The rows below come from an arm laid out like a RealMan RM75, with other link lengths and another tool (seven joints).
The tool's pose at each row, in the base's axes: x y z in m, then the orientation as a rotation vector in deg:
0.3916, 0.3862, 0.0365, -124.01, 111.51, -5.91
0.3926, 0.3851, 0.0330, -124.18, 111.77, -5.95
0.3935, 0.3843, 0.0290, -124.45, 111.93, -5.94
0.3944, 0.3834, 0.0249, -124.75, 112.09, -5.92
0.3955, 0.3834, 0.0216, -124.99, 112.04, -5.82
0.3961, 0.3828, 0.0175, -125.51, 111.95, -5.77
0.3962, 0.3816, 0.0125, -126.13, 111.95, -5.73
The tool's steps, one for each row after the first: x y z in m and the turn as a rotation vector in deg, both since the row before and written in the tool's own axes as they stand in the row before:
0.0016, -0.0001, 0.0035, -0.21, 0.22, 0.04
0.0013, 0.0000, 0.0040, -0.24, 0.19, -0.05
0.0014, 0.0001, 0.0041, -0.26, 0.20, -0.06
0.0004, -0.0004, 0.0034, -0.16, 0.03, -0.13
0.0010, 0.0003, 0.0040, -0.28, 0.16, -0.29
0.0016, 0.0010, 0.0048, -0.38, 0.25, -0.29

